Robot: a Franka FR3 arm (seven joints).
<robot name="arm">
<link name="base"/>
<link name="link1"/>
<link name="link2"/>
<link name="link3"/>
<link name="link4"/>
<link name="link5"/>
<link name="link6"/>
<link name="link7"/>
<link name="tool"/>
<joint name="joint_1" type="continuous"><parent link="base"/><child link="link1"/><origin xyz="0 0 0.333"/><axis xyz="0 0 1"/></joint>
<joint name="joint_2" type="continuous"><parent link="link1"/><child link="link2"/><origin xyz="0 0 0" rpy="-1.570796 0 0"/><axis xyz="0 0 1"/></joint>
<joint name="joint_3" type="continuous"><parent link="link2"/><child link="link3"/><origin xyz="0 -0.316 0" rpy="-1.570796 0 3.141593"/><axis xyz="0 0 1"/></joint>
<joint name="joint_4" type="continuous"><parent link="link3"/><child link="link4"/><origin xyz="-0.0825 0 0" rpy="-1.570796 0 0"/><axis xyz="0 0 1"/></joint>
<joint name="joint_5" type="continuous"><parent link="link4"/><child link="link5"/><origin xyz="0.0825 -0.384 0" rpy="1.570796 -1.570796 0"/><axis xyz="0 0 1"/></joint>
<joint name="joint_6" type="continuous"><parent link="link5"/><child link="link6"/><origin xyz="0 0 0" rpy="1.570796 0 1.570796"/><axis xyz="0 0 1"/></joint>
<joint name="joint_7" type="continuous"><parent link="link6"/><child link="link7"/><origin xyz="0.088 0 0" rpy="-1.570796 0 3.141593"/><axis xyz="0 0 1"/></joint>
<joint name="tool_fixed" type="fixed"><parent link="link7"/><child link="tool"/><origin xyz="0 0 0.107" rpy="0 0 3.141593"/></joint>
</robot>
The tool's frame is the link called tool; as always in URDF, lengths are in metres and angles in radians. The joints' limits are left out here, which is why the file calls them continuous.
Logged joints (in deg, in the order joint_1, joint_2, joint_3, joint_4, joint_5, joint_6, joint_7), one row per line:
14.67, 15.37, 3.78, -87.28, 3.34, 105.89, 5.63
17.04, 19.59, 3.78, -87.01, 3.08, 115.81, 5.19
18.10, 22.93, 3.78, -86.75, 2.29, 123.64, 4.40
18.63, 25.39, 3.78, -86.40, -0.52, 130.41, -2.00
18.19, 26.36, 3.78, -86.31, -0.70, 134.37, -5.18
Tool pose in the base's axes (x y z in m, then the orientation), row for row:
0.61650, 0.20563, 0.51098, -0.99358, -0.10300, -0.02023, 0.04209
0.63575, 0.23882, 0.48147, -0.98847, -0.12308, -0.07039, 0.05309
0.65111, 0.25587, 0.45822, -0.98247, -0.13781, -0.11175, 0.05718
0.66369, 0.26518, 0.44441, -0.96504, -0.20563, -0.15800, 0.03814
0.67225, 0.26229, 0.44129, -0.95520, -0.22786, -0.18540, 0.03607
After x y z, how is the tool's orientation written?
As a quaternion, x y z w.
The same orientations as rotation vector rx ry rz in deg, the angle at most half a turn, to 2 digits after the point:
-174.21, -18.06, -3.55
-172.15, -21.44, -12.26
-170.68, -23.94, -19.41
-169.61, -36.14, -27.77
-168.10, -40.10, -32.63

